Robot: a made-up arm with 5 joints.
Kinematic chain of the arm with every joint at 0, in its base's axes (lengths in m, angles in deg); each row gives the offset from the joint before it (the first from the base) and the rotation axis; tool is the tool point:
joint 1: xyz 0 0 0.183 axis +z
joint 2: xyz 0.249 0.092 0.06 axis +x
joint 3: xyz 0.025 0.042 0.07 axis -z
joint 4: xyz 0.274 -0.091 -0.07 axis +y
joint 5: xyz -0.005 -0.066 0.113 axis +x
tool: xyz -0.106 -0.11 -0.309
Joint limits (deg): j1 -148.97..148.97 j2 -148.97..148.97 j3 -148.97..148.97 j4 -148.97..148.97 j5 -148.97..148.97
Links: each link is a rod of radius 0.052 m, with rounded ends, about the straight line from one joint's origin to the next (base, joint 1, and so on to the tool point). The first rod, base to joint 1, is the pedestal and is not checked.
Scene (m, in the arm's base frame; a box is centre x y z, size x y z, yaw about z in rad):
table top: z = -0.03
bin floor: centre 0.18 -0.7 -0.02 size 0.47 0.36 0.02 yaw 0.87
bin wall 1: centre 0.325 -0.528 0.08 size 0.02 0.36 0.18 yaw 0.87
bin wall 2: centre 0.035 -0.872 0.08 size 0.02 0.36 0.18 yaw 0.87
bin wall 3: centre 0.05 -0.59 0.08 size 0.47 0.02 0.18 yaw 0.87
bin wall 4: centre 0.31 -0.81 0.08 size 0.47 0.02 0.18 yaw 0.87
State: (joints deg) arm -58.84 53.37 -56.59 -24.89 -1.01
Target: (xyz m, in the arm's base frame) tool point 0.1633 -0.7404 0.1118
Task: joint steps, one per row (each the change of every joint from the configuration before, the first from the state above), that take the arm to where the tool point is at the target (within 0.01 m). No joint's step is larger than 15 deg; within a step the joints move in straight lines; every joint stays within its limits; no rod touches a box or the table.
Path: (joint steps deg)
1: -11.96 3.55 -2.93 -3.38 -1.24
2: -11.95 3.56 -2.94 -3.38 -1.25
3: -11.96 3.55 -2.93 -3.38 -1.24
4: -11.95 3.55 -2.94 -3.38 -1.24
5: 6.44 -10.45 10.85 0.20 -7.22
6: 6.43 -10.45 10.85 0.20 -7.23

